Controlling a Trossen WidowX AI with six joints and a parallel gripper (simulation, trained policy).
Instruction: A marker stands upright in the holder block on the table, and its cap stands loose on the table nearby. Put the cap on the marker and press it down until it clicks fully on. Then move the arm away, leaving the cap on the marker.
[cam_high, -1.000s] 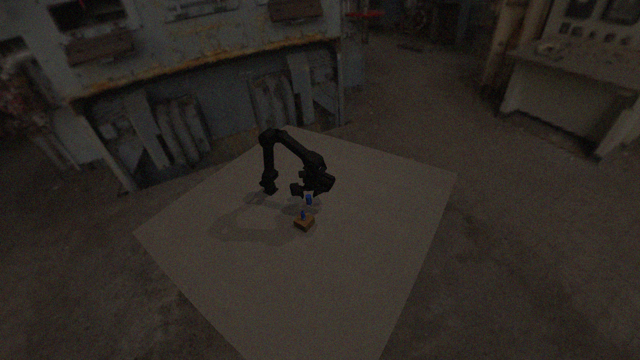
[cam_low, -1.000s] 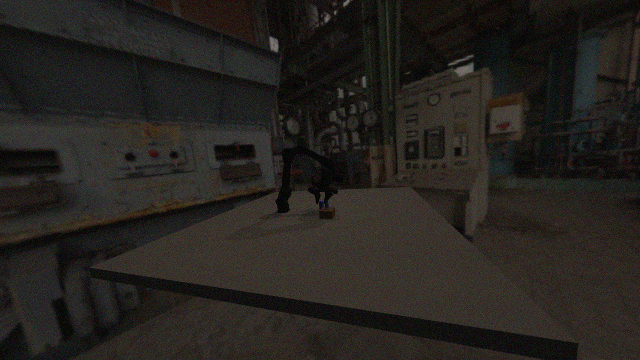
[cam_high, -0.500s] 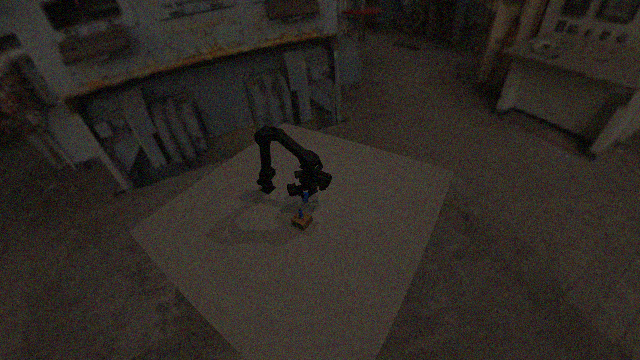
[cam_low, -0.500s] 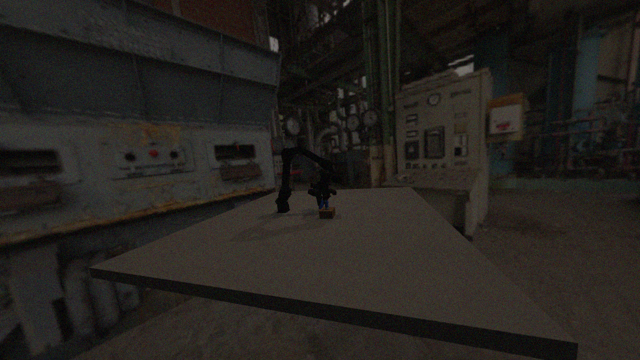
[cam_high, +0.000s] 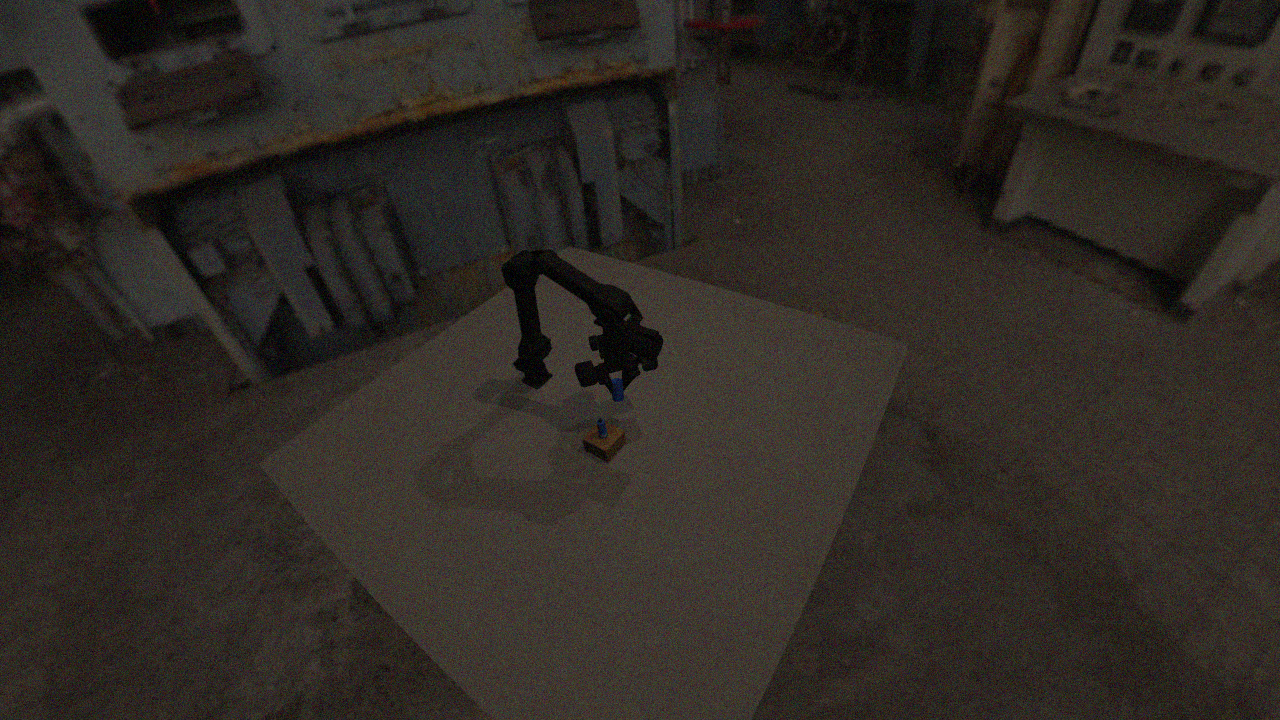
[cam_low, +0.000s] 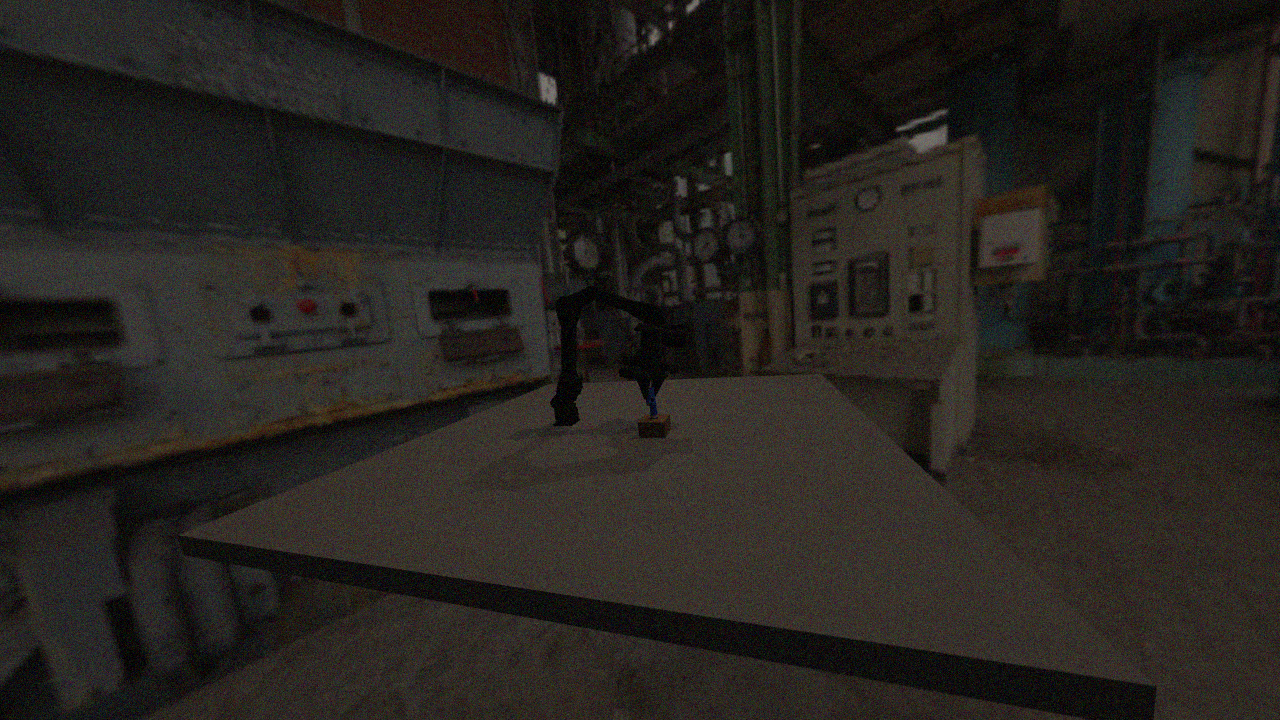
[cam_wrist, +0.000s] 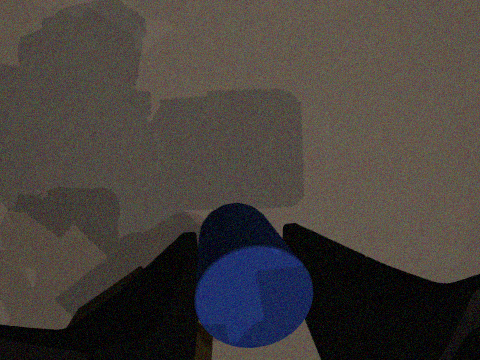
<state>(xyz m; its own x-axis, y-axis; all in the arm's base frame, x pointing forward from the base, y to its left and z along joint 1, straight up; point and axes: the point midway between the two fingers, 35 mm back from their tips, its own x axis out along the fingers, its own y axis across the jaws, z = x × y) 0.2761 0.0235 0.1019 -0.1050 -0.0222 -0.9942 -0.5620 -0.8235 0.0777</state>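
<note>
My gripper tip is 40 mm short of the holder block, 110 mm to the left of it and 50 mm above it. From my gripper tip the other things lie so: blue cap (10 mm above).
</note>
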